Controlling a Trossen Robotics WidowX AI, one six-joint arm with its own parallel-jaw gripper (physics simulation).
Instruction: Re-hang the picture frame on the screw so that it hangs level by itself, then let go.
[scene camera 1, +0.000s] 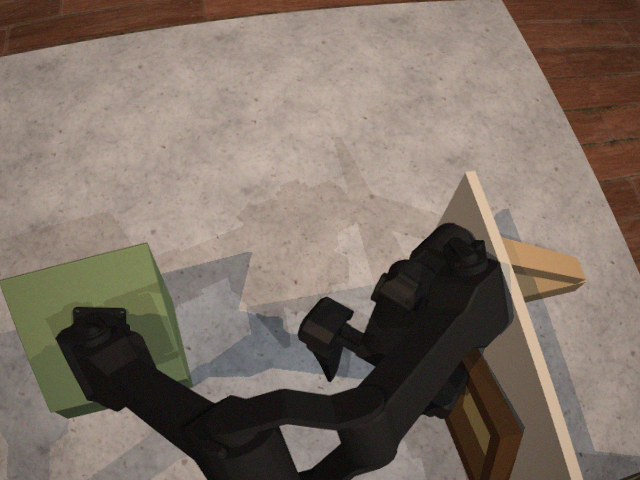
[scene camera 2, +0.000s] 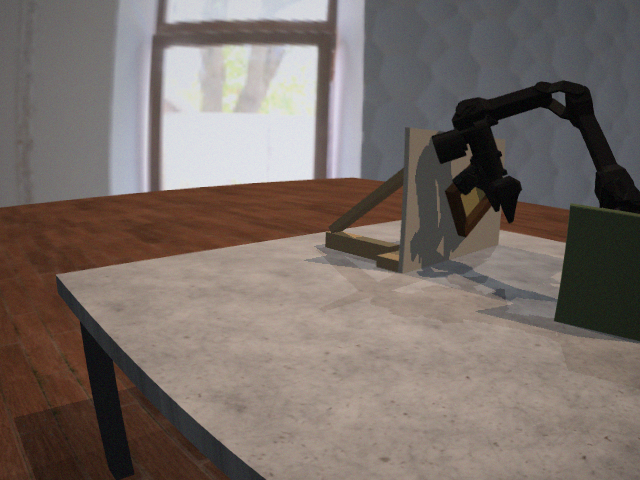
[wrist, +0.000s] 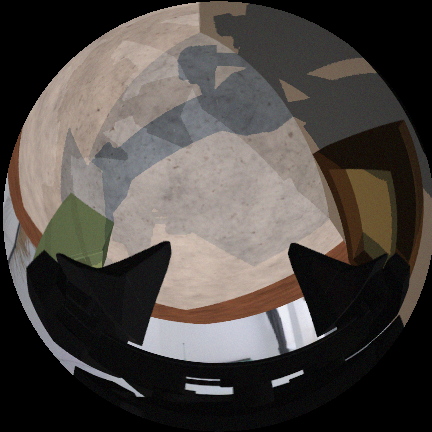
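Seen in the pictures: gripper, fingertip midpoint: (scene camera 2: 504, 216) (wrist: 232, 249); arm's base at its link origin: (scene camera 1: 100, 331) (scene camera 2: 619, 244).
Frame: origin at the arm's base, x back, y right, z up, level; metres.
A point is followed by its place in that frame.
Note:
The picture frame (scene camera 1: 508, 440) @(z 0.113, x -0.435, y 0.182 m) (scene camera 2: 456, 212) @(z -0.018, x -0.432, y 0.073 m) (wrist: 342, 200) @(z -0.031, x -0.430, y 0.150 m) is brown with a yellowish inner panel. It is against the pale upright board (scene camera 1: 553, 413) @(z 0.164, x -0.464, y 0.168 m) (scene camera 2: 490, 229) @(z -0.085, x -0.477, y 0.297 m) (wrist: 340, 32), above the table. In scene camera 2 it is tilted, its near lower corner lowest. In scene camera 1 it is partly under the arm and cut by the lower edge. My gripper (scene camera 1: 379, 395) @(z -0.011, x -0.315, y 0.100 m) (scene camera 2: 496, 206) @(z -0.011, x -0.315, y 0.100 m) (wrist: 232, 249) @(z -0.011, x -0.315, y 0.100 m) is open and empty in front of the board, beside the frame. One finger overlaps the frame's lower part in the wrist view. The screw does not show, so I cannot tell whether the frame hangs on it.
A green block (scene camera 1: 67, 279) @(z 0.052, x 0.029, y -0.050 m) (scene camera 2: 599, 268) @(z -0.032, x -0.006, y -0.075 m) (wrist: 77, 225) @(z -0.080, x -0.084, y -0.022 m) stands across from the board, with the arm's base over it in scene camera 1. Wooden supports (scene camera 1: 550, 266) @(z -0.010, x -0.601, y -0.052 m) (scene camera 2: 359, 245) @(z -0.110, x -0.592, y -0.080 m) brace the back of the board. The stone-like tabletop (scene camera 1: 248, 113) @(z -0.135, x -0.197, y -0.428 m) (scene camera 2: 258, 335) @(z -0.135, x -0.308, y -0.505 m) carries the arm's shadows.

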